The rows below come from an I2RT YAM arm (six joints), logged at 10 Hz.
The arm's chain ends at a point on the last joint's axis. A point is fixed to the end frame.
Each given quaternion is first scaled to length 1.
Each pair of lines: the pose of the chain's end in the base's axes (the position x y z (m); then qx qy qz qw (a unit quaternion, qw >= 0)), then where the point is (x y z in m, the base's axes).
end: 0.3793 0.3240 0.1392 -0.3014 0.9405 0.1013 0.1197
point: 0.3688 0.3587 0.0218
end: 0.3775 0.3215 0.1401 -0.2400 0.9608 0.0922 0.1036
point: 0.3665 0.3557 0.0226
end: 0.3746 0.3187 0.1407 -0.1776 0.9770 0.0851 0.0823
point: 0.3617 0.3528 0.0234
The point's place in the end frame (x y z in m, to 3 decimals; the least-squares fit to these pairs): 0.023 0.020 0.119
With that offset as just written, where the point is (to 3 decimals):
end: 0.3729 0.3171 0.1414 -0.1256 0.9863 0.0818 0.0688
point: 0.359 0.352 0.024
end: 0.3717 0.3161 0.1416 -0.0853 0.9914 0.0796 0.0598
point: 0.358 0.352 0.025
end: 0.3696 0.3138 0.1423 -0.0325 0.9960 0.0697 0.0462
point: 0.356 0.349 0.025
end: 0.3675 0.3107 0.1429 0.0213 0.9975 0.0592 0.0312
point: 0.353 0.346 0.026
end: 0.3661 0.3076 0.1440 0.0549 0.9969 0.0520 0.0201
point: 0.351 0.342 0.027
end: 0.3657 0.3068 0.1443 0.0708 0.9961 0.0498 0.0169
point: 0.351 0.341 0.027
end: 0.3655 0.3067 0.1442 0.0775 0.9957 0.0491 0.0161
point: 0.351 0.341 0.027
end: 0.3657 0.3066 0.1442 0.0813 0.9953 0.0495 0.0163
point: 0.351 0.341 0.027
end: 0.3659 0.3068 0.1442 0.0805 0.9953 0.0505 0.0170
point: 0.351 0.342 0.027
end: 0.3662 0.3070 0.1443 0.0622 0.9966 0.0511 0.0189
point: 0.351 0.341 0.027
